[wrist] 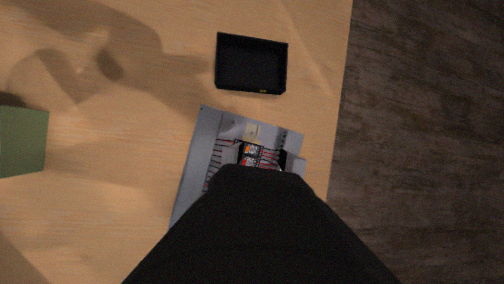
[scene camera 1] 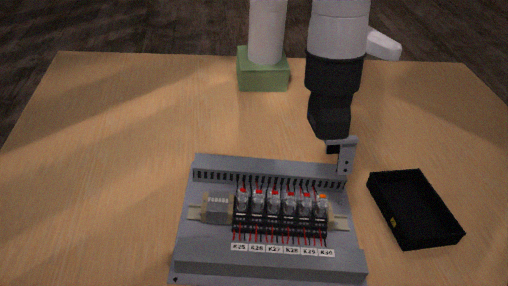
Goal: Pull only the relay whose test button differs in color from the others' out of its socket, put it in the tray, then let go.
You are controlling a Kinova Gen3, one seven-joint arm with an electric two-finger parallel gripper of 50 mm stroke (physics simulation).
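Places are measured from the arm's base along level axes (x ahead, y left, z up), in metres.
Pixels of known places: gripper, fingertip midpoint: [wrist: 261, 153] [scene camera 1: 337, 162]; arm's base, origin of the base link: [scene camera 1: 264, 56].
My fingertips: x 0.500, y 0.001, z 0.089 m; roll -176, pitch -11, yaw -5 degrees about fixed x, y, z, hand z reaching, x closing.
Ahead of a thing's pixels: the offset from my fingertips to its top centre.
The relay with the orange test button {dx +0.000, dy -0.004, dz -0.089 m} [scene camera 1: 322, 202] [wrist: 251, 149] sits in its socket at the right end of the row, above label K30. The other relays, such as the one above K29 {dx -0.006, dy -0.031, dz -0.089 m} [scene camera 1: 306, 202], have red buttons and sit in their sockets. The black tray {dx -0.003, dy +0.191, dz -0.123 m} [scene camera 1: 432, 240] [wrist: 240, 90] stands right of the panel; no relay shows in it. My gripper [scene camera 1: 344, 171] [wrist: 261, 153] is open and empty. In the scene view it is seen side-on, above the panel's back right corner. In the wrist view the orange-button relay shows between the fingers, below them; the gripper body hides most other relays.
The grey panel [scene camera 1: 270, 267] [wrist: 191, 150] carries wire ducts in front of and behind the relays. Terminal blocks {dx -0.037, dy -0.178, dz -0.112 m} [scene camera 1: 217, 209] stand left of the row, and red and black wires run to the sockets. A green block [scene camera 1: 263, 79] [wrist: 22, 141] stands at the back under a white column [scene camera 1: 267, 32].
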